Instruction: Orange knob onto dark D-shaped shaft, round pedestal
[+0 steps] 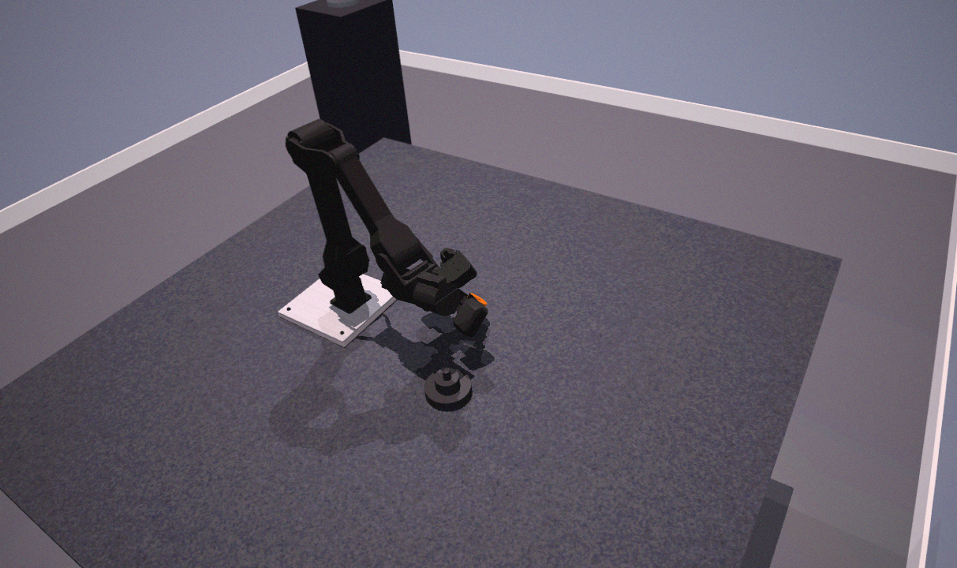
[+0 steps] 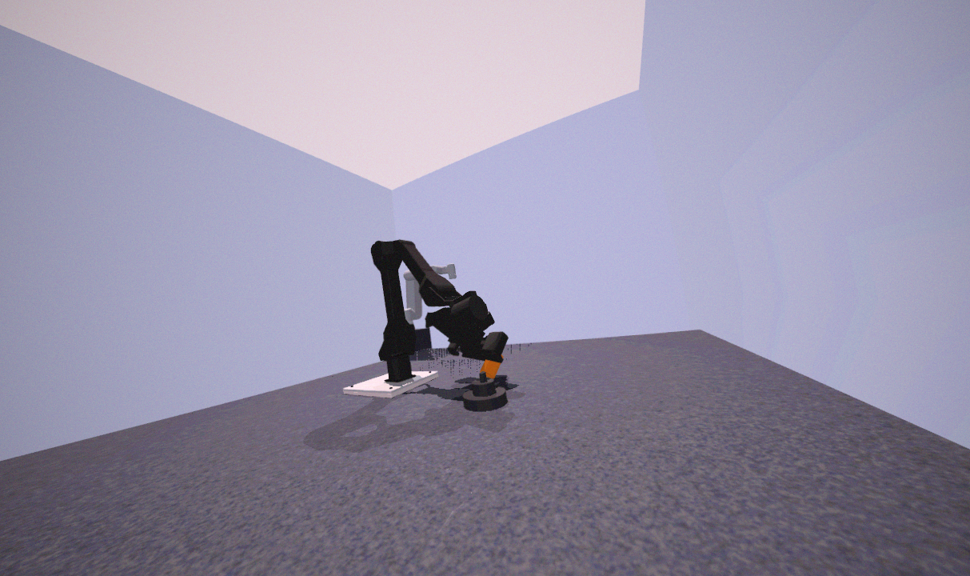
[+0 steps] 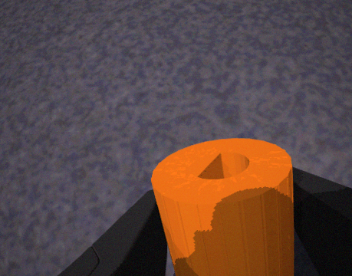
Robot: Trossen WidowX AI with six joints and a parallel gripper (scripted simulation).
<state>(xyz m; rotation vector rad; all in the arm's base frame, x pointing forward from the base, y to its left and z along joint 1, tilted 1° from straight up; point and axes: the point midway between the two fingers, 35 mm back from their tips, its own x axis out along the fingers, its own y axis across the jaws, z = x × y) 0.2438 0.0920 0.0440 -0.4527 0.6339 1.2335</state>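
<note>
Right now the dark round pedestal is 7 cm ahead of my gripper tip, 18 cm to the right of it and 1 cm below it. Round my gripper tip: orange knob 2 cm to the right, 1 cm below.
</note>
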